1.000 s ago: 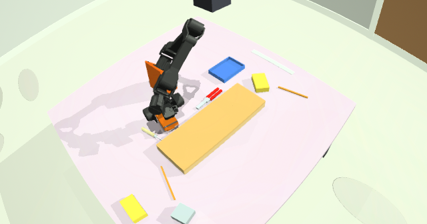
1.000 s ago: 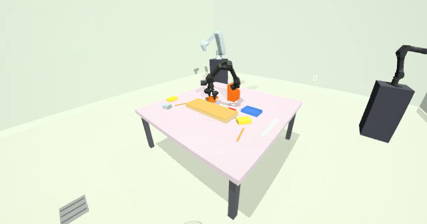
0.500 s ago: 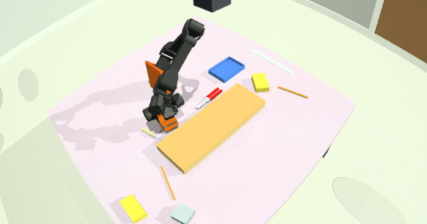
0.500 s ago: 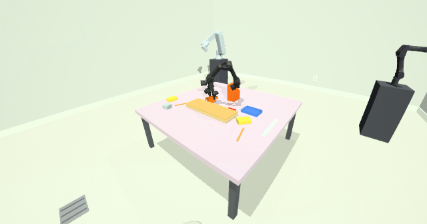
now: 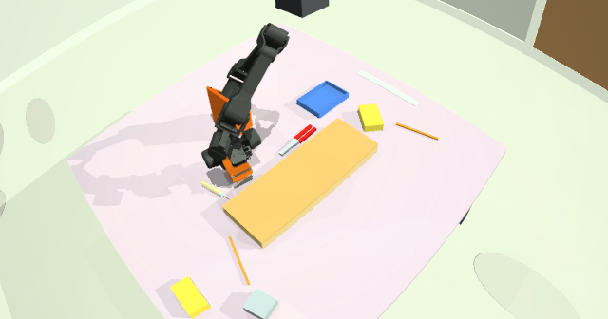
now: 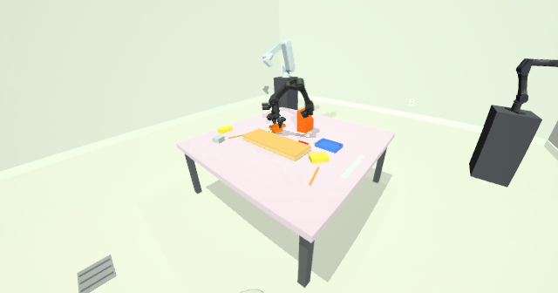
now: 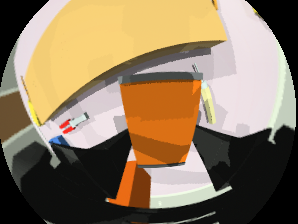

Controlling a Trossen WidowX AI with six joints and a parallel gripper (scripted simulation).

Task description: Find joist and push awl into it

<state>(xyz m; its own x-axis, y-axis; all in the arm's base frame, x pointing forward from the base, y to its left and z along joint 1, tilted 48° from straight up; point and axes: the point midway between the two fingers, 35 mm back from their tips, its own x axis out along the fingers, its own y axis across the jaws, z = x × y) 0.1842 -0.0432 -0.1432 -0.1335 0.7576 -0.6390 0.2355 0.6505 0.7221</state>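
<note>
My gripper tip is now 20 mm short of the awl, 90 mm to the left of it and 50 mm above it. Also, from my gripper tip: blue tray (40 mm behind, 460 mm to the left, 40 mm below); grey block (410 mm ahead, 270 mm to the right, 40 mm below); orange stud finder (10 mm behind, 20 mm below).
</note>
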